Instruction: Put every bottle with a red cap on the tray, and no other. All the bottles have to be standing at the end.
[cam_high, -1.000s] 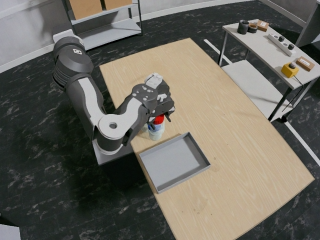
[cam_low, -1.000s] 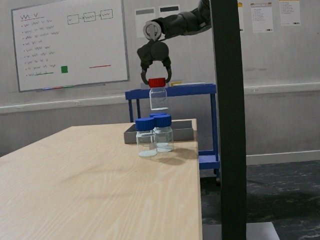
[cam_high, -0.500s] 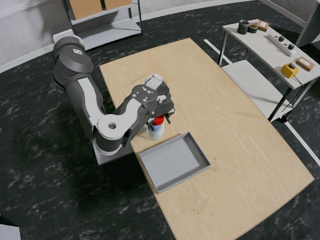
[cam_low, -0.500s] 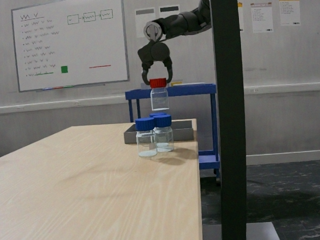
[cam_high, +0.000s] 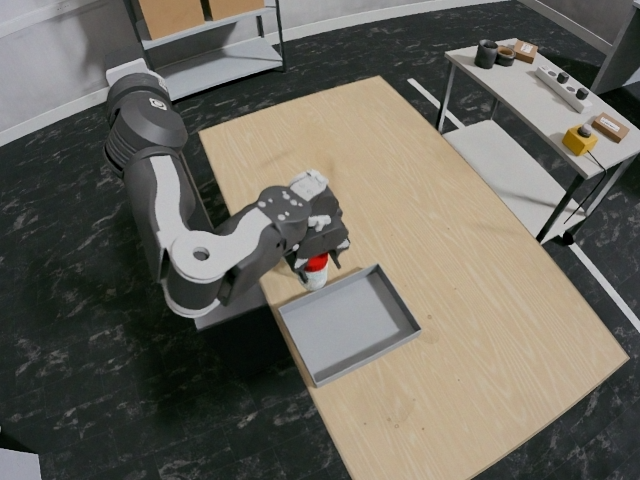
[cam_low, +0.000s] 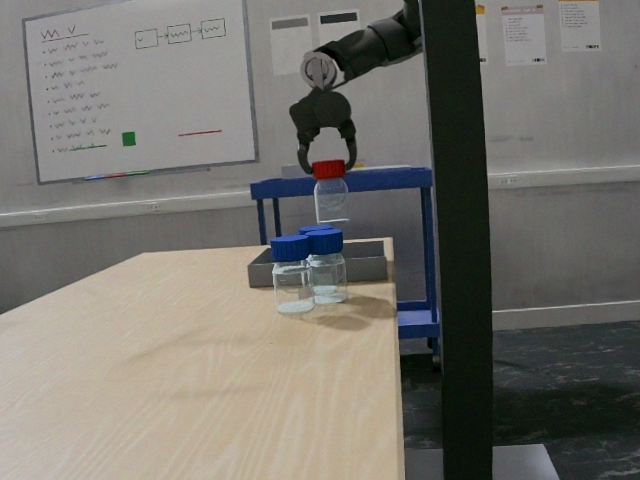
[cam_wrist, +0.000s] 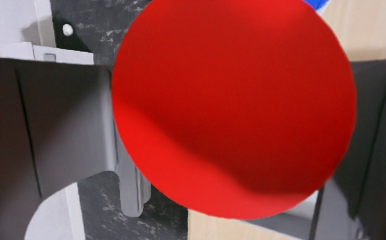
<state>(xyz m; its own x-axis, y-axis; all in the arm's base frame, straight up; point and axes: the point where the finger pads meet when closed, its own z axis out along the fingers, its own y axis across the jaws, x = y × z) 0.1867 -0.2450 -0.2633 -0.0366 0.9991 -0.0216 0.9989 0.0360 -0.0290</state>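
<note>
Now: the grey tray 18 cm below my hand, 6 cm to the right of it and 4 cm ahead of it. Round my hand: red-capped bottle 5 cm below, 2 cm to the left.
</note>
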